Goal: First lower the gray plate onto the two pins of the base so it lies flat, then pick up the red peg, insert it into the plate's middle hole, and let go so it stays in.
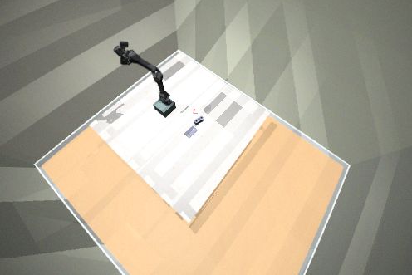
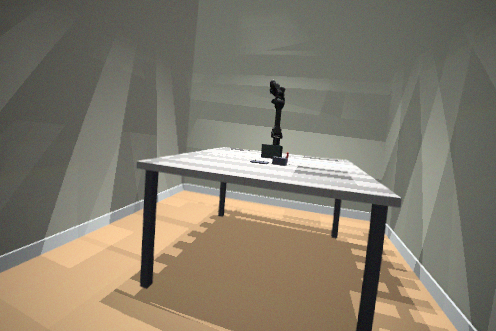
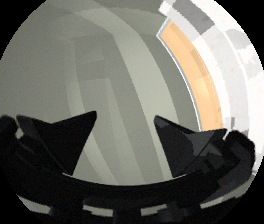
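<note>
The gray plate is 730 mm ahead of my gripper tip, 520 mm below it and 230 mm to the left of it. Round my gripper tip: base: 760 mm ahead, 550 mm below, 100 mm to the left; then red peg: 620 mm ahead, 510 mm below, 260 mm to the left.
</note>
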